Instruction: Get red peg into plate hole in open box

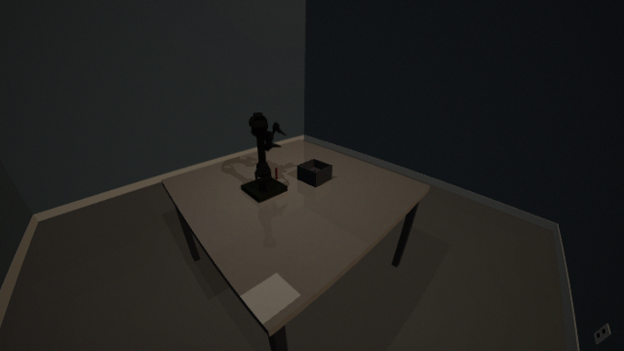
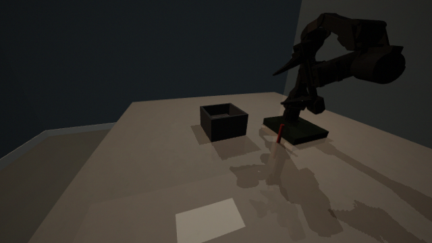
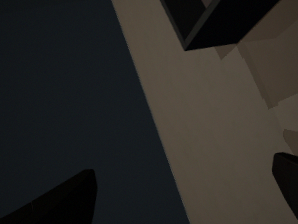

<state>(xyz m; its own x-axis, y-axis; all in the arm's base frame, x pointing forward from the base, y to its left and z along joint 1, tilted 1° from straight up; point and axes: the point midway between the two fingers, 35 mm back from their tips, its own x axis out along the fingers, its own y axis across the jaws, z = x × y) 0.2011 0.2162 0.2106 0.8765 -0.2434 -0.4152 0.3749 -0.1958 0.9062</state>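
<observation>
My gripper tip is now 190 mm above the red peg, 90 mm past it and 70 mm to the left of it. The rest, counted from my gripper tip: grey plate 190 mm to the right, 180 mm below, 120 mm ahead; then dark box 200 mm below, 190 mm to the right, 120 mm ahead.
</observation>
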